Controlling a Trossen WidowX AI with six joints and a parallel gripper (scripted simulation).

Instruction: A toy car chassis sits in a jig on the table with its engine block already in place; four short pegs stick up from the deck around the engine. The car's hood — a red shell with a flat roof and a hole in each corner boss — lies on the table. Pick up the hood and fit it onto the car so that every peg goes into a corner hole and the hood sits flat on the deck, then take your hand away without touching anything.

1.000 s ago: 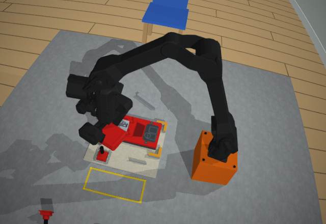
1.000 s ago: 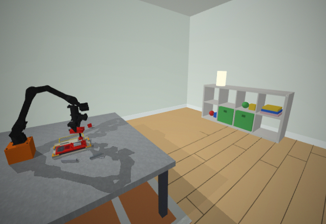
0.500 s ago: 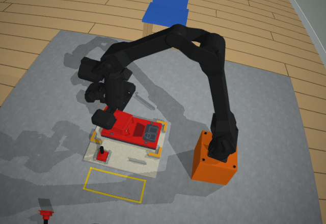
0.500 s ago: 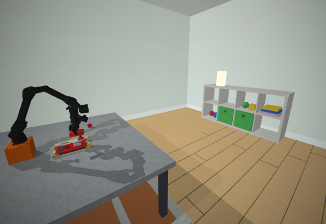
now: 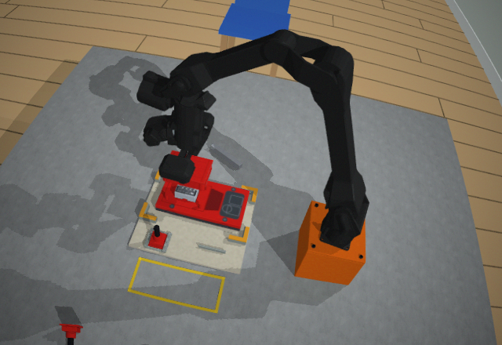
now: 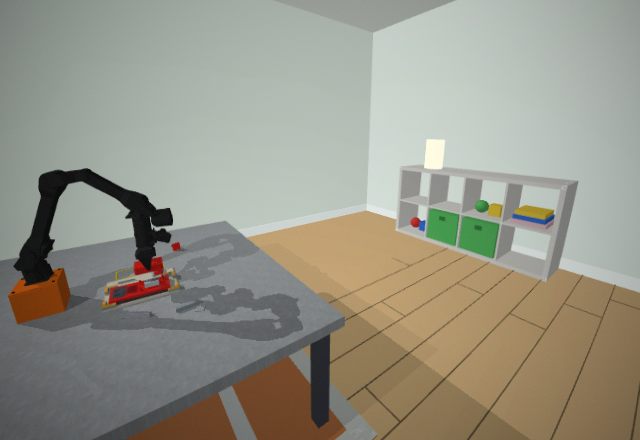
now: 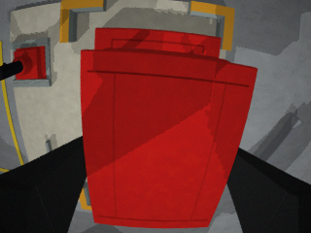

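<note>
My gripper tip is 9 cm above the beige jig plate, 3 cm to the right of it and 3 cm past it. From my gripper tip the other things lie so: red hood 1 cm above; grey bar 16 cm to the right, 10 cm below, 4 cm behind.
</note>
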